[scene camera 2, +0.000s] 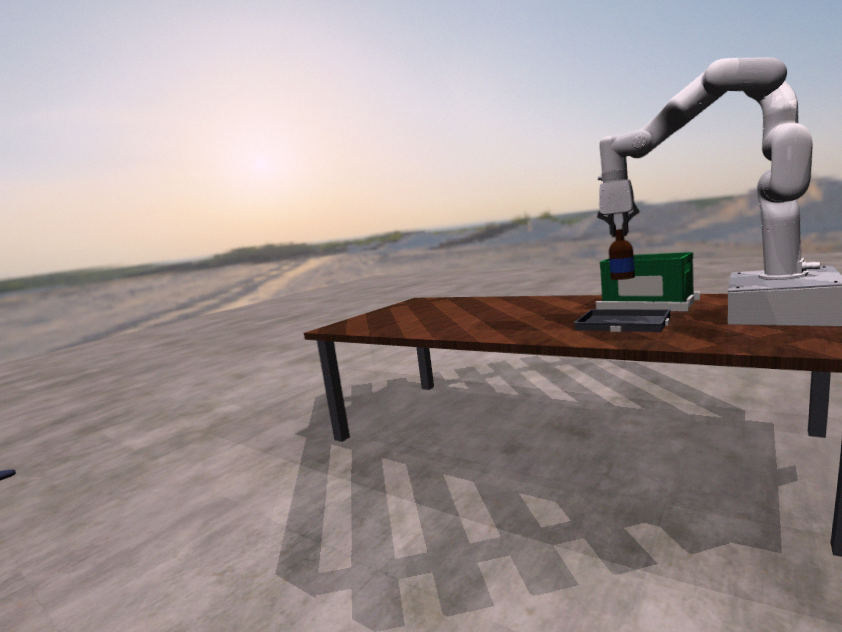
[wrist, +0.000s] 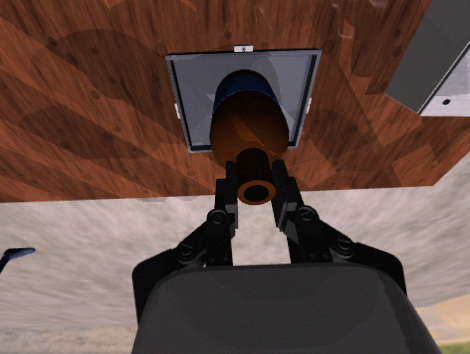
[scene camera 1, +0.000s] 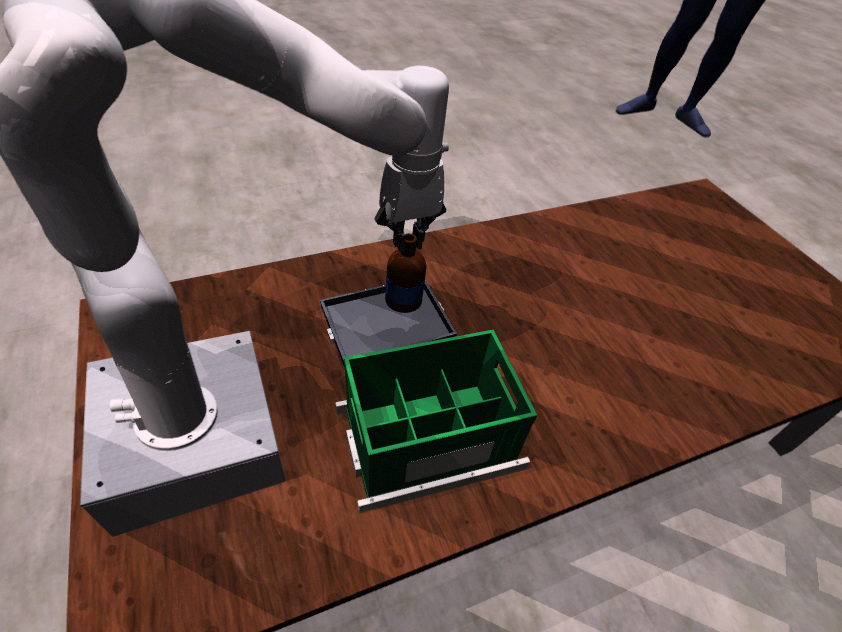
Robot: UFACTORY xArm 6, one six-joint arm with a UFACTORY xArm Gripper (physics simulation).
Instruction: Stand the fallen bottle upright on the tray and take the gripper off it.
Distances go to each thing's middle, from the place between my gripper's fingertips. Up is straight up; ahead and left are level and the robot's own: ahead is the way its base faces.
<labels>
Now: hand 6 cm above the brown bottle [scene camera 1: 405, 278].
</labels>
